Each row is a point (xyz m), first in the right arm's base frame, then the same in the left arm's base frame.
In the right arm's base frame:
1: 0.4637 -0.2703 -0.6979
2: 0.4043 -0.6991 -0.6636
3: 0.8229 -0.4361 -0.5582
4: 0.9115 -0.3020 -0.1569
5: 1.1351 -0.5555 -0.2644
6: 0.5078 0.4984 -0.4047
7: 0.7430 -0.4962 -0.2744
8: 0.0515 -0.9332 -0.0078
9: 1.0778 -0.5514 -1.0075
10: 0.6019 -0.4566 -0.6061
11: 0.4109 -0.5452 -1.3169
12: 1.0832 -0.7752 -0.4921
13: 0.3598 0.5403 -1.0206
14: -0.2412 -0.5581 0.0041
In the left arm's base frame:
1: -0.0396 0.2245 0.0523
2: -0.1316 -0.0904 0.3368
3: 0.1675 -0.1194 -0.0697
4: 0.5951 -0.0630 -0.0411
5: 0.5105 -0.3988 -0.1178
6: 0.4278 0.8240 -0.2655
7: 0.3850 -0.1230 0.1382
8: 0.2921 -0.0786 0.9924
9: -0.1849 -0.3597 -0.3831
10: 0.0452 -0.0077 0.0857
11: -0.6877 0.0334 -0.0181
12: 0.2327 -0.5469 -0.0570
13: -0.1727 0.9461 -0.4310
14: 0.2959 0.3967 1.0168

